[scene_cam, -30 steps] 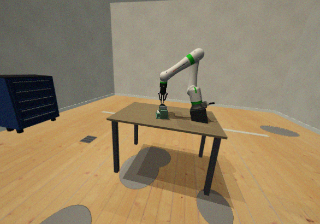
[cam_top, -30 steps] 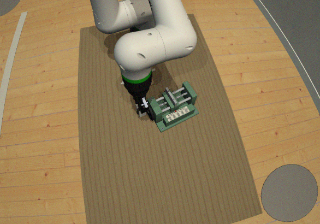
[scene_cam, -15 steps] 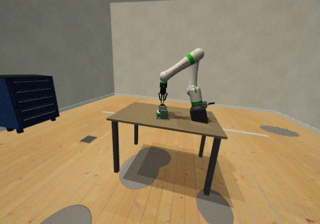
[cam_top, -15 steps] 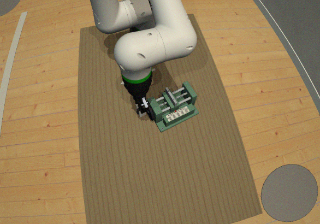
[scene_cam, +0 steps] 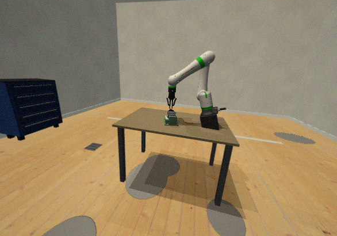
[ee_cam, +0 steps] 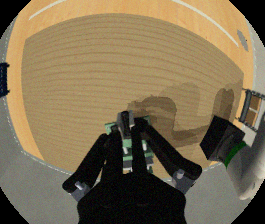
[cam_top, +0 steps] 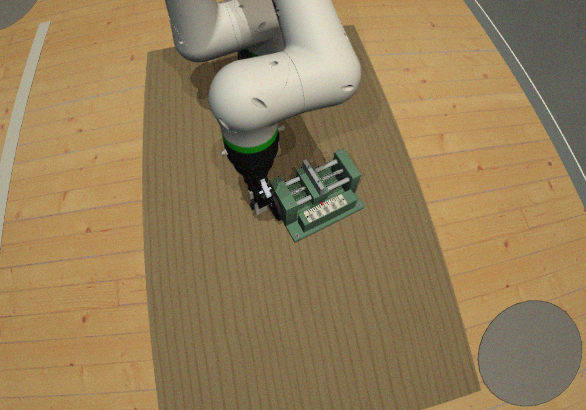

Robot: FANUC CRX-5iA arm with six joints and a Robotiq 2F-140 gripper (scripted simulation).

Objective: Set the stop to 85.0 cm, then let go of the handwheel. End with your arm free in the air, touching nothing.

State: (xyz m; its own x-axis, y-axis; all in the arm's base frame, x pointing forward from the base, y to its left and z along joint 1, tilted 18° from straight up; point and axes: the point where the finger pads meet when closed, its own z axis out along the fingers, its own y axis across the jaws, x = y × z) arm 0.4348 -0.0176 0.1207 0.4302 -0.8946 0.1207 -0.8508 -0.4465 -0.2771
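The stop block lies 130 mm to the left of my hand, 50 mm behind it and 30 mm below it.
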